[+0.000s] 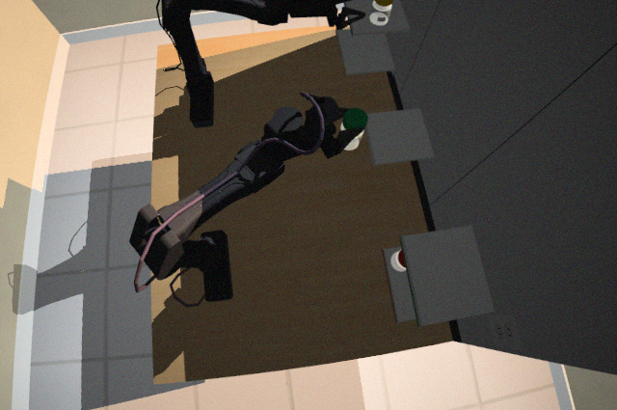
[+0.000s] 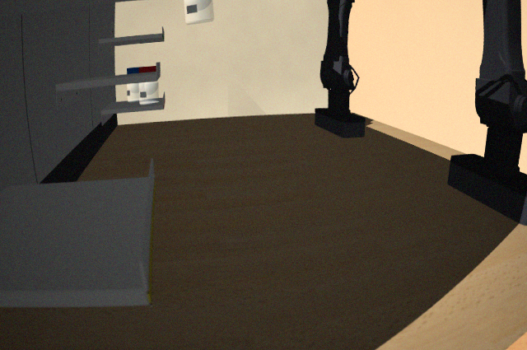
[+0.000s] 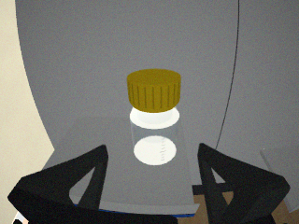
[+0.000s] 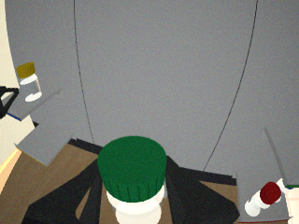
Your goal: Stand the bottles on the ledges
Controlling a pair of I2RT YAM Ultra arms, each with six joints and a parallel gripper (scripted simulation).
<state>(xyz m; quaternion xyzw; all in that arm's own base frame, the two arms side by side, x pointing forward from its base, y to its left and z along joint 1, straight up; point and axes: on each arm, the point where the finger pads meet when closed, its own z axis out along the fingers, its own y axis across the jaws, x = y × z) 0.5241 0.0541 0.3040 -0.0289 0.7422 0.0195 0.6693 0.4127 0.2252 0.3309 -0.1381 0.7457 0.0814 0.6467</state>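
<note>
Now: the green strip 36 cm to the right of my right hand, 9 cm below it and 6 cm ahead of it. Round my right hand: red-capped bottle: 31 cm to the right, 23 cm below, 10 cm ahead; green-capped bottle: 5 cm below; yellow-capped bottle: 38 cm to the left, 18 cm ahead, 4 cm below.
Now: the yellow-capped bottle 7 cm ahead of my left hand and 2 cm below it. From my left hand the other things lie so: yellow strip: 2 cm behind, 6 cm to the left, 26 cm below; then blue strip: 2 cm behind, 6 cm to the left, 7 cm below; then green-capped bottle: 11 cm behind, 38 cm to the right, 2 cm below.
</note>
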